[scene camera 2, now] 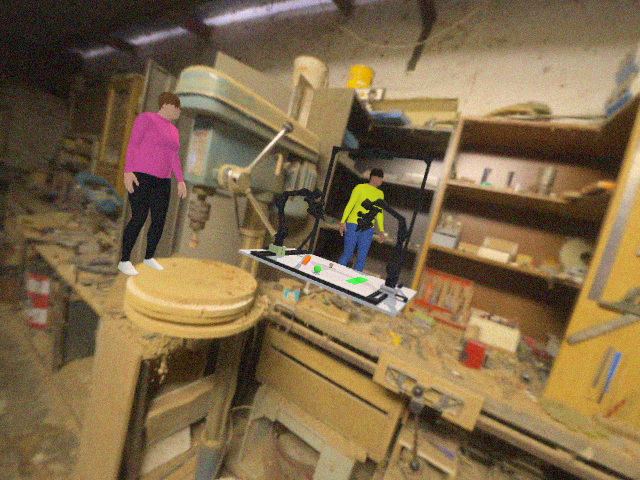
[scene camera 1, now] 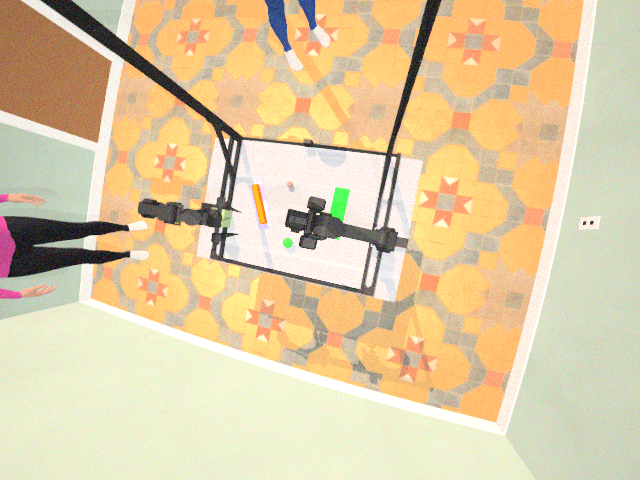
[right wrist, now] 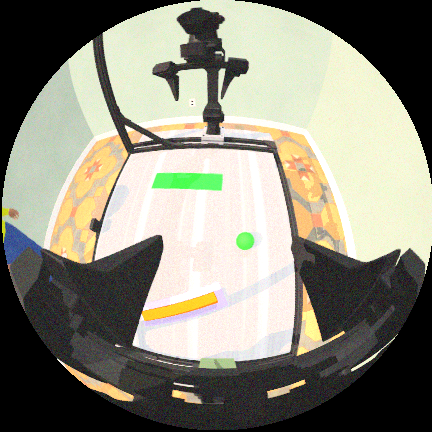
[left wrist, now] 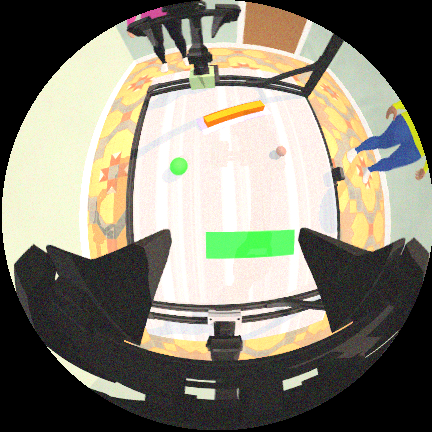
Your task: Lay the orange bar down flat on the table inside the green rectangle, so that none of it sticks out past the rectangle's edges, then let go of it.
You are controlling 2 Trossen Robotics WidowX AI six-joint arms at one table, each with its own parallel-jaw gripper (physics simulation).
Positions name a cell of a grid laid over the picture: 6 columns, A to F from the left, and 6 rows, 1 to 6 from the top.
My left gripper (left wrist: D4) is open and holds nothing. My right gripper (scene camera 1: C3) is open and holds nothing. An orange bar (right wrist: C5) rests on the table.
My left gripper shows as well in the right wrist view (right wrist: C2). My right gripper also shows in the right wrist view (right wrist: D4).
